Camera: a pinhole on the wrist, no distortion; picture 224 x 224 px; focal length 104.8 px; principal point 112.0 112.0 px. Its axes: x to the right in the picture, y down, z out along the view. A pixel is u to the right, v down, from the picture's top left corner.
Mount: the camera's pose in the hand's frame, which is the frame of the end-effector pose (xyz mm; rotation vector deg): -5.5 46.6 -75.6 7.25 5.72 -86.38
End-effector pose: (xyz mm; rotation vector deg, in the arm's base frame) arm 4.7 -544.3 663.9 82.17 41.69 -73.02
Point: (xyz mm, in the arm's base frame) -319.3 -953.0 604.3
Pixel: 141.6 121.8
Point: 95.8 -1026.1 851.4
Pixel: 46.2 104.5
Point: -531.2 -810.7 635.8
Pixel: 185.0 99.0
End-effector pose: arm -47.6 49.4 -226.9 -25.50 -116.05 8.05
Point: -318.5 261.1 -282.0
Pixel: 69.1 163.0
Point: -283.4 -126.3 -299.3
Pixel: 174.9 102.9
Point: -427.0 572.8 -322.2
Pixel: 11.2 186.4
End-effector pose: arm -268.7 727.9 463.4 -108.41 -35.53 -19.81
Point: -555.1 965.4 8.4
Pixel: 76.1 27.4
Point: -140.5 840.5 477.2
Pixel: 113.9 205.9
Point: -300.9 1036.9 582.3
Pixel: 175.0 145.6
